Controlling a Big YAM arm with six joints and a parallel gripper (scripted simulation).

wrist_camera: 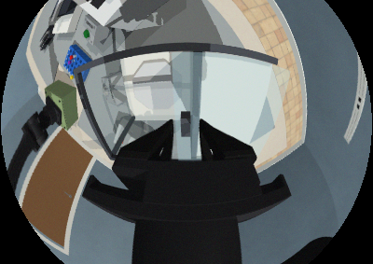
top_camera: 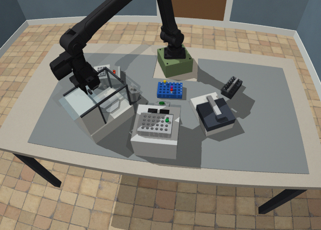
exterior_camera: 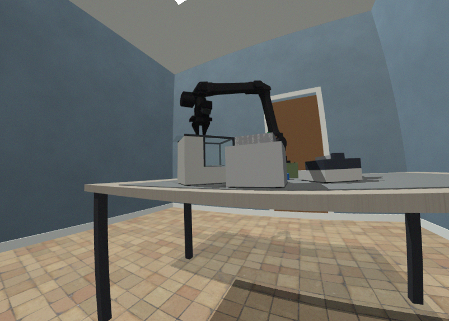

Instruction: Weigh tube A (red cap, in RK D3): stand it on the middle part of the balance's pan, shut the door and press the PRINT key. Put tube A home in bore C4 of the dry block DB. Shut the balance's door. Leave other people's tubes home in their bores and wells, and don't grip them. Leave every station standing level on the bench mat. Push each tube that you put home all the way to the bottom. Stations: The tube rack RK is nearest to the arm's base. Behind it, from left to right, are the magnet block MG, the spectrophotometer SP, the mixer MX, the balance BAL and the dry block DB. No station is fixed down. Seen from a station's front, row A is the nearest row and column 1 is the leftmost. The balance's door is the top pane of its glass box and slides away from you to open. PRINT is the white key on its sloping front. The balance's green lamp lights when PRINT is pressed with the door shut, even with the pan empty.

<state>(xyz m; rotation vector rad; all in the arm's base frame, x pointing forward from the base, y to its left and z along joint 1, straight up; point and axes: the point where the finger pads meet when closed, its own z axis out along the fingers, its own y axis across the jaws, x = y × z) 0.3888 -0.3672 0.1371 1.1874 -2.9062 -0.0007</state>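
Now: hand 20 mm short of the balance door, 20 mm to the left of it and 10 mm above it. Round my hand: blue tube rack RK (180 mm behind, 340 mm to the left, 210 mm below); grey well block (120 mm ahead, 280 mm to the left, 70 mm below); spectrophotometer SP (20 mm behind, 540 mm to the left, 160 mm below).
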